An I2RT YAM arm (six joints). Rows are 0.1 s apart.
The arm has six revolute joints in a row. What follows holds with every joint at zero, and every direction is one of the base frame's.
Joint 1 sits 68.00 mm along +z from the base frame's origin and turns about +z.
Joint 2 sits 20.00 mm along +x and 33.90 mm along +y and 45.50 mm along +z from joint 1 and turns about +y.
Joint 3 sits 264.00 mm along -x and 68.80 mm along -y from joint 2 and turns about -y.
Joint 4 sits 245.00 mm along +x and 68.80 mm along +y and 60.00 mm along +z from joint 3 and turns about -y.
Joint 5 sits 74.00 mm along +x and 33.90 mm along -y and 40.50 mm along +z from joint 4 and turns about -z.
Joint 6 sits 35.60 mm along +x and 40.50 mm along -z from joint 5 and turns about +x.
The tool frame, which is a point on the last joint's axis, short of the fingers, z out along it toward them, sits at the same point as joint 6; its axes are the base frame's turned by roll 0.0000, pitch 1.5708 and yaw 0.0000 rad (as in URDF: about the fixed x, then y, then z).
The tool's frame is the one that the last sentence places.
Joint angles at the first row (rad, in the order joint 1, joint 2, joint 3, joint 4, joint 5, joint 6):
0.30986 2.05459 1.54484 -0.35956 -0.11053 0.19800
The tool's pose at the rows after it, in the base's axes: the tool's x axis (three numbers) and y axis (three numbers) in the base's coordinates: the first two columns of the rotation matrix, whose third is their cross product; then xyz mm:
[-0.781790 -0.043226 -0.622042 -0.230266 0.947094 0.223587 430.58 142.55 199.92]
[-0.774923 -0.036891 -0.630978 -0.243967 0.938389 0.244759 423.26 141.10 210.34]
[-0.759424 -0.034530 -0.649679 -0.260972 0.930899 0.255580 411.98 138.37 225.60]
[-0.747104 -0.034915 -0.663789 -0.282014 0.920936 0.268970 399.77 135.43 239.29]
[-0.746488 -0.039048 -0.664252 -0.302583 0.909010 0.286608 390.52 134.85 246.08]
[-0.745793 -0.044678 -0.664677 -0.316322 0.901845 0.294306 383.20 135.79 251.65]
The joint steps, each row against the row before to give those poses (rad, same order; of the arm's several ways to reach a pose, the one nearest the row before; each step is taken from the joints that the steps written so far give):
-0.00006 -0.01716 -0.01505 0.00936 -0.01604 0.00210
0.00005 -0.04175 -0.02420 0.00044 -0.02345 0.00477
0.00073 -0.06302 -0.03538 0.00002 -0.01483 -0.00152
0.00042 -0.06238 -0.03585 -0.00410 -0.02156 -0.00319
0.00327 -0.03899 -0.02529 -0.00826 -0.02662 -0.00074
0.00677 -0.02876 -0.01488 -0.01117 -0.01163 -0.00019

